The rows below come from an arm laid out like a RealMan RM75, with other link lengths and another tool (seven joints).
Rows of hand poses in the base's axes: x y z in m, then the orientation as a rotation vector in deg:
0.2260, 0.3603, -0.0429, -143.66, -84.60, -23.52
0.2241, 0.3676, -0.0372, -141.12, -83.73, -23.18
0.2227, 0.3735, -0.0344, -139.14, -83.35, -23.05
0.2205, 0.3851, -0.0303, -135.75, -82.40, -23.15
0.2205, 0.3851, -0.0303, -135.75, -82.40, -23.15
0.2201, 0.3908, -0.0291, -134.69, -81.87, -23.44
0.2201, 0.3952, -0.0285, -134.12, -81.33, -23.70
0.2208, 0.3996, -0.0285, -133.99, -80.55, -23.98
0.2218, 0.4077, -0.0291, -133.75, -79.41, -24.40
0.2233, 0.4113, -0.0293, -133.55, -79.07, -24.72
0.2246, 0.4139, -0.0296, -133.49, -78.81, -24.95
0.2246, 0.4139, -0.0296, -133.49, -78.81, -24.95
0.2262, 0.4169, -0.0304, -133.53, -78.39, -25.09
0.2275, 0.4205, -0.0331, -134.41, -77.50, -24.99
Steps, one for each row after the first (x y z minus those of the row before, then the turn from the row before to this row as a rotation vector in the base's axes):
-0.0019, 0.0073, 0.0057, 2.25, 1.26, 0.73
-0.0014, 0.0059, 0.0028, 1.64, 0.79, 0.72
-0.0022, 0.0116, 0.0041, 3.02, 1.24, 1.05
0.0000, 0.0000, 0.0000, 0.00, 0.00, 0.00
-0.0004, 0.0057, 0.0012, 1.12, 0.29, 0.18
0.0000, 0.0044, 0.0006, 0.75, 0.18, -0.05
0.0007, 0.0044, 0.0000, 0.54, 0.13, -0.39
0.0010, 0.0081, -0.0006, 0.83, 0.20, -0.55
0.0015, 0.0036, -0.0002, 0.39, -0.04, -0.14
0.0013, 0.0026, -0.0003, 0.22, -0.04, -0.15
0.0000, 0.0000, 0.0000, 0.00, 0.00, 0.00
0.0016, 0.0030, -0.0008, 0.20, 0.05, -0.26
0.0013, 0.0036, -0.0027, -0.28, 0.16, -0.86

